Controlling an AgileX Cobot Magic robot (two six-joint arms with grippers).
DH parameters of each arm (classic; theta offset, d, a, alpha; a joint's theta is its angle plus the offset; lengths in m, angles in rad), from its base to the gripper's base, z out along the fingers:
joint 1: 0 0.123 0 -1.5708
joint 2: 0.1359 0 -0.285 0
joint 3: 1.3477 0 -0.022 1.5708
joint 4: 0 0.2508 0 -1.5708
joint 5: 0 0 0.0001 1.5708
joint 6: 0 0.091 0 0
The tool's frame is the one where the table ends.
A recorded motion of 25 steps. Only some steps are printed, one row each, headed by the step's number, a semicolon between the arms.
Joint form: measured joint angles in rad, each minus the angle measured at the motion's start. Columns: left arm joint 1, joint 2, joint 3, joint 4, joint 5, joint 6; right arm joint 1, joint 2, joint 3, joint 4, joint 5, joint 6.
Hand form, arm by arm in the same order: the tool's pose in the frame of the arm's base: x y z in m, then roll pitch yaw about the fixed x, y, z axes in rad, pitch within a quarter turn. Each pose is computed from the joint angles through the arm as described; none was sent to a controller.
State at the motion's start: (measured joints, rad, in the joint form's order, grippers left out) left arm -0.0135 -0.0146 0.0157 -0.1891 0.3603 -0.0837; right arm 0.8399 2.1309 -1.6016 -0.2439 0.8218 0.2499
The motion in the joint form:
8: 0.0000 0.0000 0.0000 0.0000 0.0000 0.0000; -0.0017 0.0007 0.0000 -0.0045 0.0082 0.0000
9: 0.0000 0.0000 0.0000 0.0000 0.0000 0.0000; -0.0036 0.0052 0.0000 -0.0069 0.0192 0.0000
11: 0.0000 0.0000 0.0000 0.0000 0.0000 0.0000; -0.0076 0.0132 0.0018 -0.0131 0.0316 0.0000
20: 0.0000 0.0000 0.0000 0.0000 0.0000 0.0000; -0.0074 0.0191 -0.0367 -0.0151 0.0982 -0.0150
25: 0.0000 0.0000 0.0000 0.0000 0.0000 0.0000; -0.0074 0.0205 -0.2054 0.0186 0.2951 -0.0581
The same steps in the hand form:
8: 0.0525 -0.0068 0.1768 -2.3539 1.1865 -2.3984; 0.3109 0.3208 0.1688 -2.9854 0.3271 -2.3869
9: 0.0525 -0.0068 0.1768 -2.3539 1.1865 -2.3984; 0.3112 0.3195 0.1666 -2.9806 0.3123 -2.3887
11: 0.0525 -0.0068 0.1768 -2.3539 1.1865 -2.3984; 0.3122 0.3171 0.1624 -2.9715 0.2911 -2.3900
20: 0.0525 -0.0068 0.1768 -2.3539 1.1865 -2.3984; 0.3138 0.3172 0.1684 -2.9554 0.2575 -2.3858
25: 0.0525 -0.0068 0.1768 -2.3539 1.1865 -2.3984; 0.3188 0.3231 0.2081 -2.9591 0.2244 -2.4012

